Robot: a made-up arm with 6 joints.
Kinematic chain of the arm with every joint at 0, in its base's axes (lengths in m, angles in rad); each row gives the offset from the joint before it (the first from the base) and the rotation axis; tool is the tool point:
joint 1: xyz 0 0 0.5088 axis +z
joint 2: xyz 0.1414 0 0 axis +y
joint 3: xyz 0 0 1.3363 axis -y
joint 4: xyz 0 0 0.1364 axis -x
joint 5: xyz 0.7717 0 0 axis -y
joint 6: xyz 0.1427 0 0 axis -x
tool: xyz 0 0 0
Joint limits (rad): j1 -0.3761..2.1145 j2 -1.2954..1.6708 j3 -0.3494..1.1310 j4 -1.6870..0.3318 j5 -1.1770..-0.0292 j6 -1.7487..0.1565
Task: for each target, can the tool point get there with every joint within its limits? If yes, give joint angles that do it. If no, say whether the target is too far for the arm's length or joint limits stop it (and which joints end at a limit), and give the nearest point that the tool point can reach.
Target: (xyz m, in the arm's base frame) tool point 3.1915 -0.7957 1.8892
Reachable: no: too far | nearest point 2.1257 -0.5300 1.4075 | short by 1.199 m
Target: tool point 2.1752 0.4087 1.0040
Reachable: yes | joints 0.1498 1.1149 0.9237 -0.9054 -0.7872 -0.4255
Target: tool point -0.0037 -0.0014 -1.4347
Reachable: no: joint limits stop it (at a limit: joint 1, joint 2, joint 3) | nearest point -0.5948 0.9834 -0.4707 | short by 1.500 m
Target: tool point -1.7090 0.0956 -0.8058
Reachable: no: joint limits stop it (at a limit: joint 1, joint 2, joint 3, joint 5) | nearest point -0.7480 0.9831 -0.4251 | short by 1.362 m
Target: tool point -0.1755 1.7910 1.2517
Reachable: yes | joints 1.6344 0.6519 0.1687 -1.1699 -0.4858 -0.9058
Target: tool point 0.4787 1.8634 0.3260
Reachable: yes | joints 1.3169 1.1516 0.1183 -0.1794 -0.1849 0.0104
